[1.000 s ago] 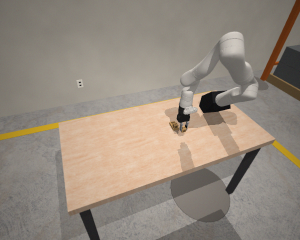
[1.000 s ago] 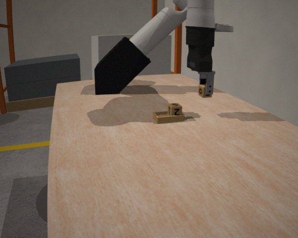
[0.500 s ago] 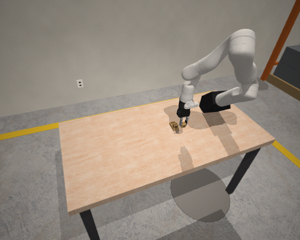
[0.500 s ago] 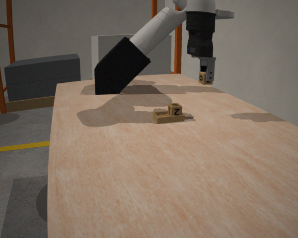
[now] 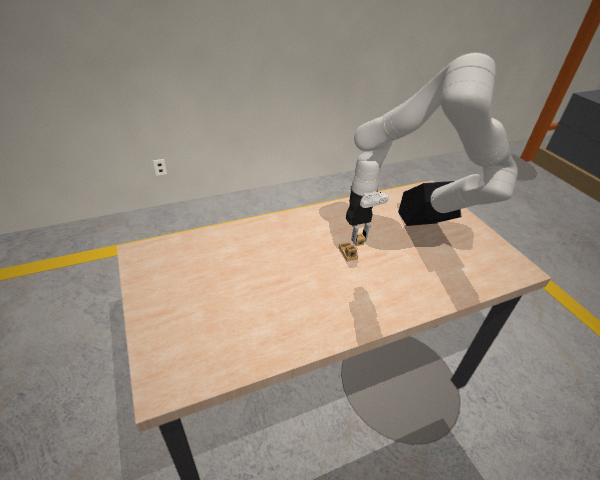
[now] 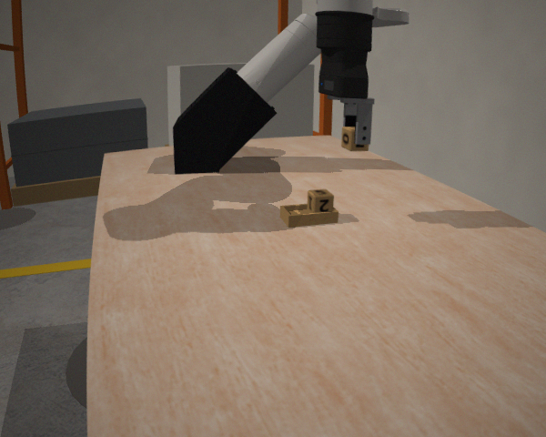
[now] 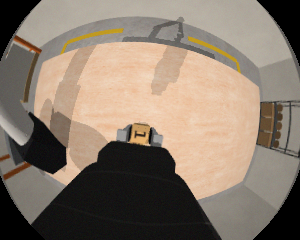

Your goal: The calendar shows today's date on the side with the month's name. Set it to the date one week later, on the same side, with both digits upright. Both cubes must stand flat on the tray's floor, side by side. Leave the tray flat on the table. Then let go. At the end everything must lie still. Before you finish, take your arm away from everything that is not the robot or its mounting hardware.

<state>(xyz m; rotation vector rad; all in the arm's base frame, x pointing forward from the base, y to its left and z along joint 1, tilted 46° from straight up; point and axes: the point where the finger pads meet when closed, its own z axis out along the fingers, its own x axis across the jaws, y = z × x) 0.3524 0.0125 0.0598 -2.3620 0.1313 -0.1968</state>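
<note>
The wooden tray lies 1 cm behind my hand, 6 cm to the right of it and 12 cm below it.
</note>
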